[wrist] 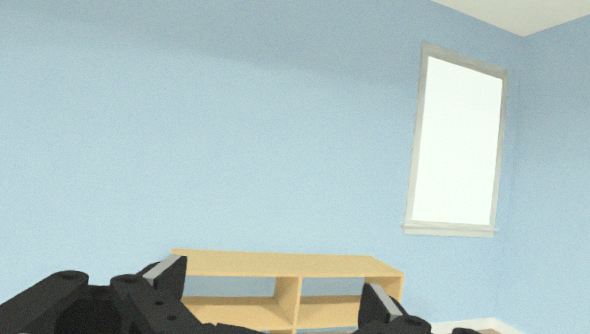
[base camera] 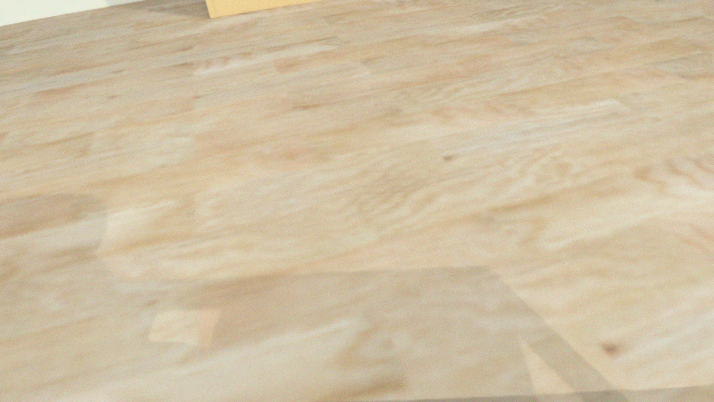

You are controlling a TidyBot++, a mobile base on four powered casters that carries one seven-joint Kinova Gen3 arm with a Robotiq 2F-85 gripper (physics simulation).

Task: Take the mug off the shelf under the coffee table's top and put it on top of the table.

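Places are measured from the arm's base along level axes (x ahead, y left, z up), in metres.
Where they show: gripper, fingertip midpoint: (wrist: 273,289).
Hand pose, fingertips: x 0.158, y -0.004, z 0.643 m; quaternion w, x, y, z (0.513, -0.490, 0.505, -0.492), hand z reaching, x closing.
After its pixels a point has its place.
A light wooden unit (wrist: 240,261) {x 1.656, y 0.191, z 0.213 m} with a flat top, an upright divider and open compartments with a shelf under the top stands low in the middle of the wrist view. Its lower part is cut off by the view's bottom edge and partly hidden by the fingers. I cannot tell whether it is the coffee table. The mug does not show in either view. My gripper (wrist: 273,289) {x 0.158, y -0.004, z 0.643 m} is open and empty, its fingers apart in front of the distant unit.
A yellow wooden piece (base camera: 255,7) {x 1.433, y 0.334, z -0.386 m} shows at the top edge of the base camera view, left of centre, on the wooden floor (base camera: 350,175) {x 0.577, y 0.037, z -0.396 m}. Shadows lie across the near floor. In the wrist view a blue wall (wrist: 200,150) {x 1.810, y 0.500, z 0.752 m} with a window (wrist: 457,145) {x 2.338, y -1.206, z 1.027 m} stands behind the unit.
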